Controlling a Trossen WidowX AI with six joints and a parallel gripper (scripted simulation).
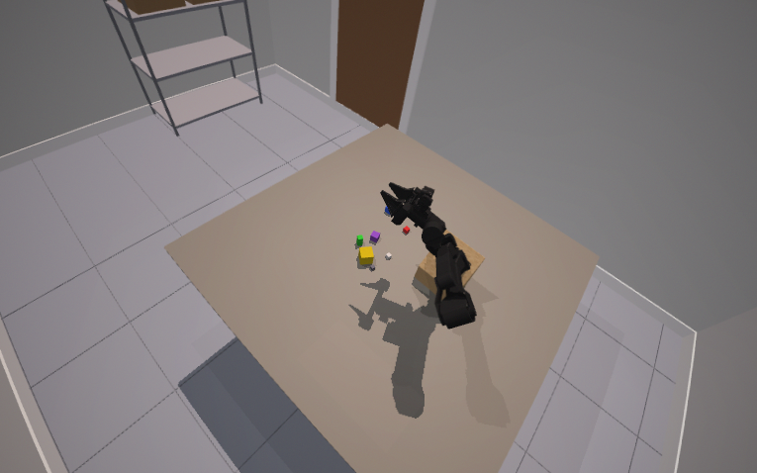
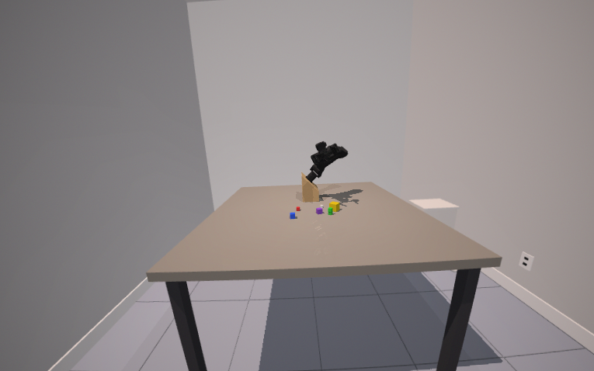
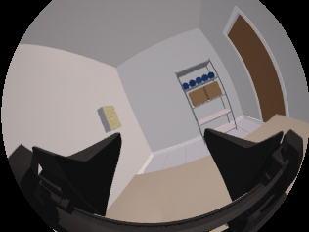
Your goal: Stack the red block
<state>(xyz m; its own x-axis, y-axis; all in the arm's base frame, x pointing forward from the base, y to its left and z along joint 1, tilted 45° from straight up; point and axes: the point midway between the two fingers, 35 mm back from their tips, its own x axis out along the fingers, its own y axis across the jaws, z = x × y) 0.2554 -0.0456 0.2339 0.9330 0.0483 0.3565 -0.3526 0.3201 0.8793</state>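
My gripper tip is now 130 mm short of the blue block, 220 mm to the left of it and 360 mm above it.
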